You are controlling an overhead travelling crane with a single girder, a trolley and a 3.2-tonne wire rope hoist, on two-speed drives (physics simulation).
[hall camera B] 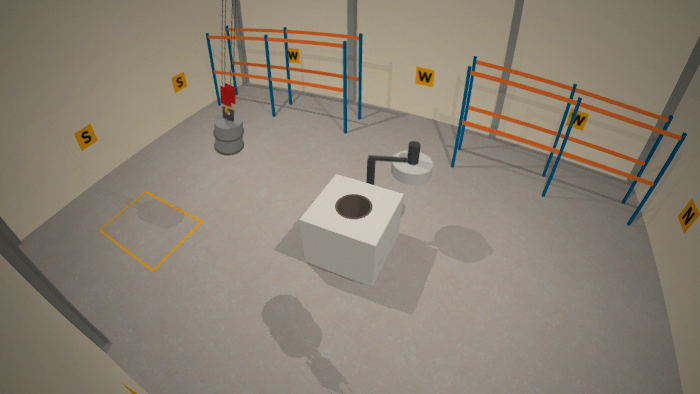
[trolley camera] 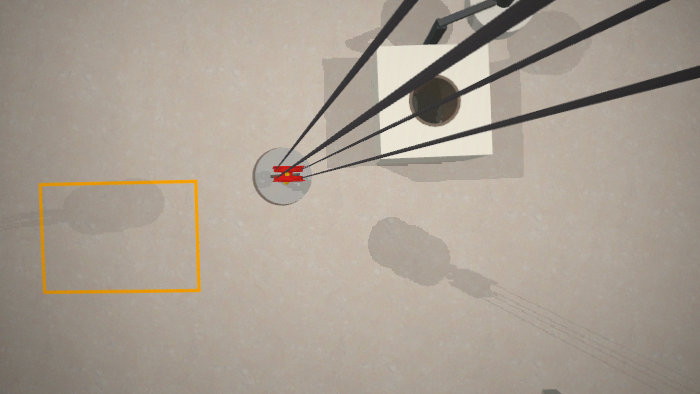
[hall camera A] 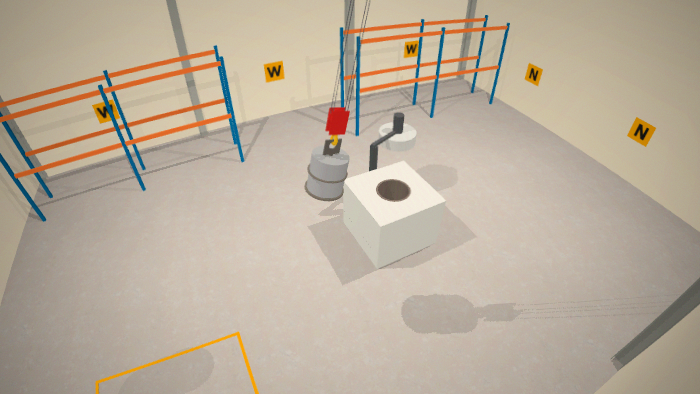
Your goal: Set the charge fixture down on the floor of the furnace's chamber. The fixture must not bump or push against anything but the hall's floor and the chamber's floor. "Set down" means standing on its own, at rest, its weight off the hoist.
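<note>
The charge fixture, a grey ribbed drum [hall camera A: 327, 175] [hall camera B: 229, 134] [trolley camera: 282, 192], hangs off the floor, nearly upright. My hook [hall camera A: 334, 140] [hall camera B: 227, 110] [trolley camera: 287, 174], under the red block, is engaged in the fixture's top lug. The ropes lean in the hall camera A view. The furnace, a white block [hall camera A: 410, 240] [hall camera B: 335, 250] [trolley camera: 470, 145], has a round chamber opening [hall camera A: 393, 190] [hall camera B: 353, 206] [trolley camera: 437, 117] in its top. In the trolley view the fixture is left of the furnace and lower in the picture, apart from it. The chamber floor is not clearly visible.
A dark swing arm [hall camera A: 373, 157] [hall camera B: 370, 170] [trolley camera: 436, 32] stands behind the furnace and carries a round white lid [hall camera A: 399, 142] [hall camera B: 411, 172] [trolley camera: 485, 15]. Blue and orange racks [hall camera A: 357, 100] [hall camera B: 345, 100] stand along the W wall. A yellow rectangle [hall camera A: 167, 357] [hall camera B: 177, 209] [trolley camera: 197, 235] marks the floor.
</note>
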